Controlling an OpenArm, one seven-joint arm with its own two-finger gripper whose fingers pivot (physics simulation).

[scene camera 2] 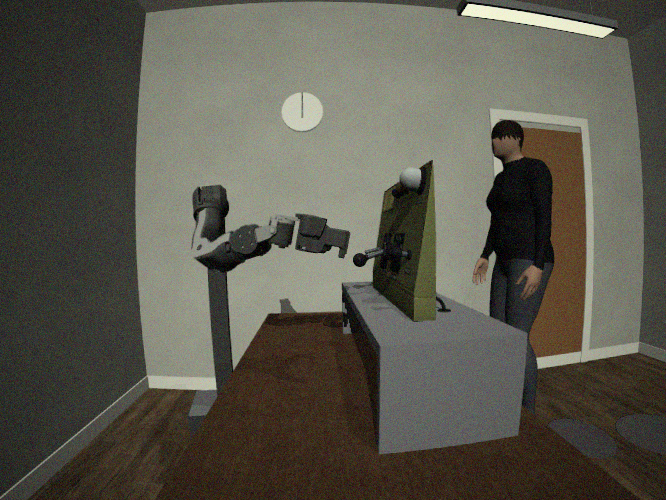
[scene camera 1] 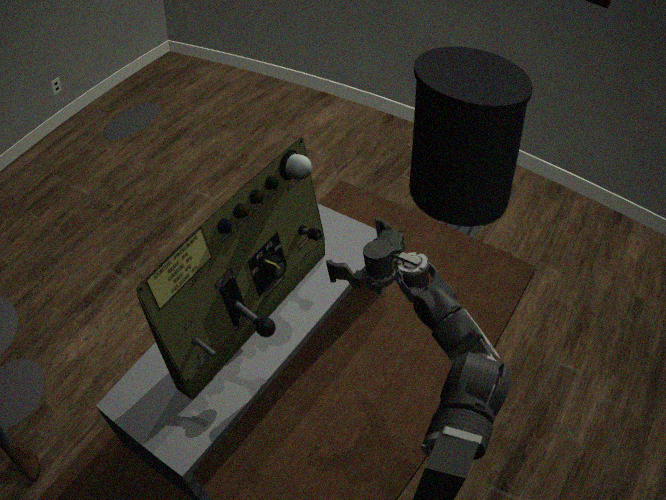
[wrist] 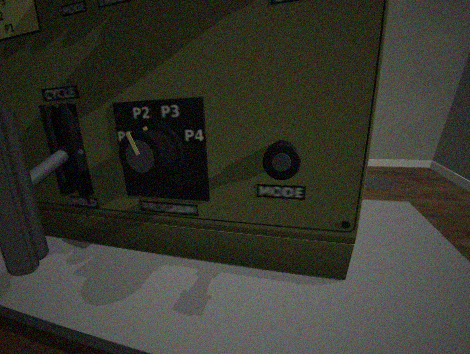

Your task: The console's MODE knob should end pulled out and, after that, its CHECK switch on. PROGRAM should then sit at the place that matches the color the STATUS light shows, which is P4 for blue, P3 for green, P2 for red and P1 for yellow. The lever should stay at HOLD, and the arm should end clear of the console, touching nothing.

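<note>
My gripper (scene camera 1: 356,247) (scene camera 2: 344,248) is open and empty, in front of the console's MODE side and apart from it; one finger shows at the wrist view's left edge. The MODE knob (scene camera 1: 313,233) (wrist: 281,161) stands off the panel; I cannot tell whether it is pulled out. The PROGRAM knob (scene camera 1: 267,269) (wrist: 140,157) has its yellow line tilted up-left, roughly towards P2. The lever (scene camera 1: 248,313) (scene camera 2: 372,252) (wrist: 50,166) slopes down towards HOLD. The CHECK switch (scene camera 1: 204,346) tilts downward. The STATUS light (scene camera 1: 298,166) (scene camera 2: 410,178) looks white, without colour.
The green console (scene camera 1: 188,322) (scene camera 2: 424,279) (wrist: 240,190) stands on a grey bench (scene camera 1: 161,446) (scene camera 2: 451,387) (wrist: 300,320). A dark barrel (scene camera 1: 465,150) stands behind the arm. A person (scene camera 2: 519,215) stands behind the console. The lever's ball (scene camera 1: 265,326) (scene camera 2: 360,259) sticks out in front.
</note>
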